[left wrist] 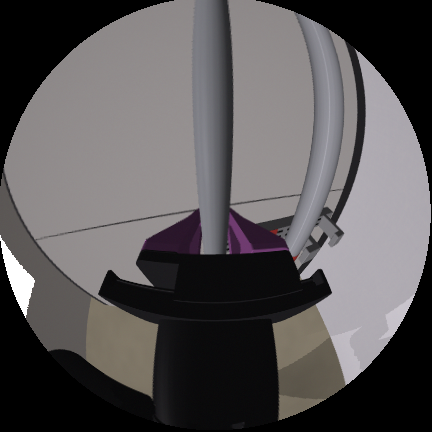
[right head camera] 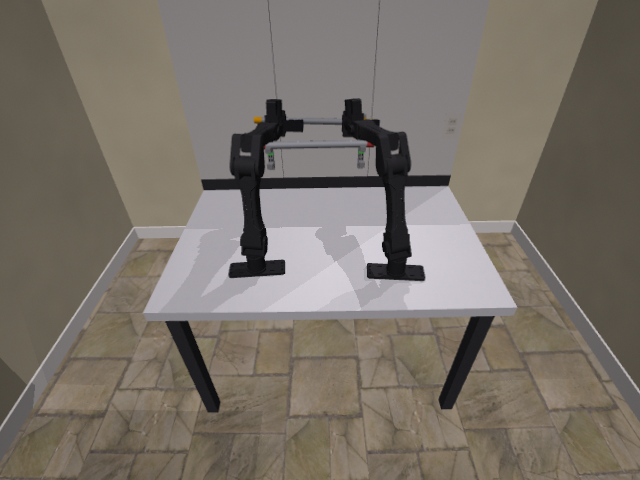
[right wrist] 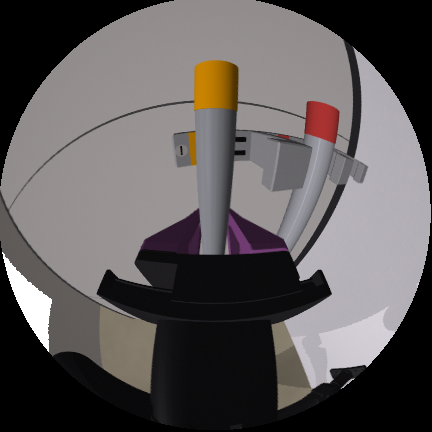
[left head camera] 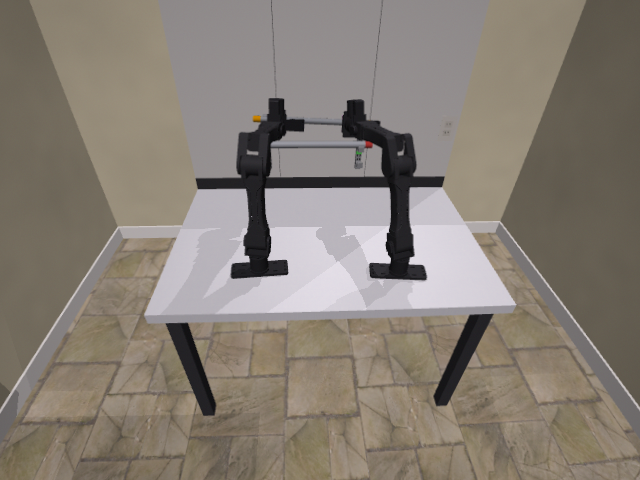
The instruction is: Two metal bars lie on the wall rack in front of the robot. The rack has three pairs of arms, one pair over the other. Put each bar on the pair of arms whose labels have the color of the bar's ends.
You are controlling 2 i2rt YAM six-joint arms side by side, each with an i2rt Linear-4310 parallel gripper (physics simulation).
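Places are measured from the left arm's base along level axes (x ahead, y left, z up), in metres.
Where they show: left gripper, fingertip midpoint: (left wrist: 214, 212); right gripper, fingertip midpoint: (right wrist: 213, 212); left arm's base, link origin: (right head camera: 257, 269) (left head camera: 259, 270); right arm's base, link origin: (right head camera: 395, 272) (left head camera: 397, 272).
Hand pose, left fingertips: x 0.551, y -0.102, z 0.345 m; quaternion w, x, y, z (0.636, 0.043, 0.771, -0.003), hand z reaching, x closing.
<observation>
Things, the pixels of their top centre, and the offset from my left fingertips. "spot": a spot on its surface instead. Level surfaces: height alone.
- grey bar with orange ends, top centre: (left wrist: 175, 35) (right wrist: 199, 284) (left head camera: 315, 115) (right head camera: 315, 115) dx -0.027, dy -0.154, dz +0.020 m
- wall rack, top centre: (right wrist: 171, 156) (left head camera: 362, 117) dx -0.046, dy -0.354, dz +0.016 m
- grey bar with red ends, top centre: (left wrist: 315, 62) (right wrist: 260, 273) (left head camera: 314, 141) (right head camera: 316, 141) dx -0.037, dy -0.153, dz -0.088 m
- white table, surface height: dz -0.345 m
- wall outlet, surface spot: (right head camera: 451, 125) (left head camera: 447, 128) spot: dx -0.039, dy -0.747, dz -0.042 m
A grey bar with orange ends (left head camera: 323, 121) (right head camera: 321, 121) (left wrist: 212, 100) (right wrist: 215, 175) is held level by both grippers. My left gripper (left wrist: 214, 212) and right gripper (right wrist: 215, 245) are each shut on it; their fingertips are hidden in the head views. In the right wrist view the bar passes above the top arm of the wall rack (left head camera: 358, 160) (right head camera: 270, 159) (right wrist: 285, 167), in front of the orange label. A grey bar with red ends (left head camera: 320, 144) (right head camera: 315, 145) (left wrist: 330, 100) (right wrist: 320, 160) lies lower, on the middle arms. Green labels show beneath it in the right head view.
The white table (left head camera: 320, 294) (right head camera: 320, 294) stands below the arms. The wall with thin vertical lines is behind the rack. A wall outlet (left head camera: 447, 128) (right head camera: 451, 125) is at the right. The red-ended bar runs close below the held bar.
</observation>
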